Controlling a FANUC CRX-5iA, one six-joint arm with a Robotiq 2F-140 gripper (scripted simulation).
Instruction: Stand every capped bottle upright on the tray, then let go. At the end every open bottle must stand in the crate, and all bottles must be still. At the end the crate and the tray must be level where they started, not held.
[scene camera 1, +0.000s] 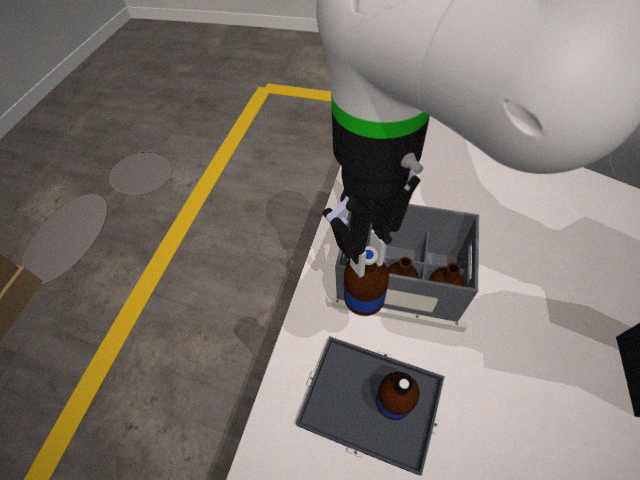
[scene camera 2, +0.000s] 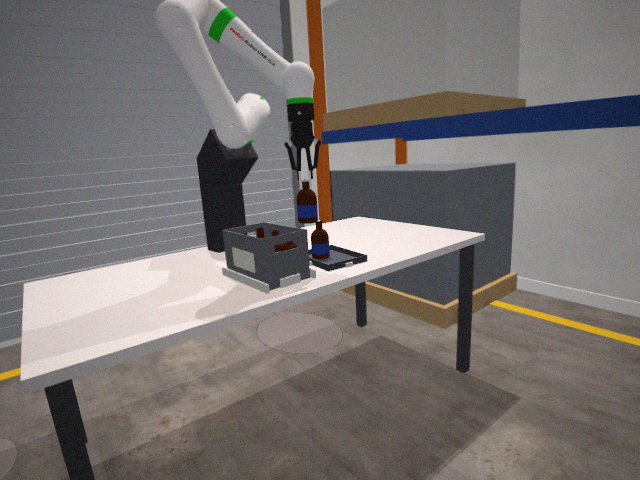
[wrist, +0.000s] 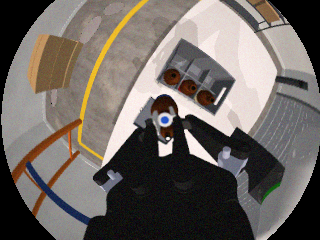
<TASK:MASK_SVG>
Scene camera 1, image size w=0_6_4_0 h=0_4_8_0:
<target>gripper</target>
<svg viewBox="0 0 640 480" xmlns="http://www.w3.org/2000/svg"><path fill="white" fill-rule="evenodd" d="M412 171L392 179L374 180L354 175L341 166L344 186L340 197L341 203L334 210L326 208L323 211L323 216L331 224L337 246L350 259L350 266L360 278L364 276L365 248L371 223L373 230L371 230L369 246L378 252L376 264L378 266L383 265L386 245L392 242L392 238L389 236L390 232L397 232L399 230L412 194L420 183L420 178ZM348 211L352 212L350 232L346 225L348 223L348 220L346 219Z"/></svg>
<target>brown capped bottle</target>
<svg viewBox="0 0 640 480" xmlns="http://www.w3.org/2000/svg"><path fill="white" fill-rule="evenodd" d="M393 372L382 380L376 395L376 405L384 417L391 420L401 420L417 405L420 391L417 382L412 376L404 372Z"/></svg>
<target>grey crate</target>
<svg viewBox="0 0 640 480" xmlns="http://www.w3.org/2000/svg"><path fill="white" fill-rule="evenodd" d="M339 249L335 265L337 299L344 300L344 271L349 259ZM349 211L347 216L348 223L346 225L350 232L352 212ZM409 204L400 229L397 232L390 232L390 237L393 241L386 245L385 254L387 255L384 255L383 262L388 268L391 264L399 262L400 258L408 257L412 260L412 265L417 270L419 279L389 273L388 289L383 308L457 321L467 308L477 281L478 259L471 232L457 211ZM464 286L429 281L429 278L435 270L447 267L450 263L456 263L460 267L459 273L464 280Z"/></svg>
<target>flat tray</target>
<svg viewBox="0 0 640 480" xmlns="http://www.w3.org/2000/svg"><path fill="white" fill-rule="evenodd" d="M329 337L295 425L416 475L419 474L425 465L444 382L443 376ZM392 372L404 372L412 376L417 382L420 391L417 405L401 420L391 420L384 417L376 405L376 395L381 381Z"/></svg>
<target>brown capped bottle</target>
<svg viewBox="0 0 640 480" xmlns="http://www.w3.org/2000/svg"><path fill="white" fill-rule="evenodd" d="M370 246L366 246L364 276L360 278L350 266L350 261L344 271L345 304L350 311L360 316L370 316L380 311L384 305L389 282L389 271L384 262L381 266L376 264L378 252Z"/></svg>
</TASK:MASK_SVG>
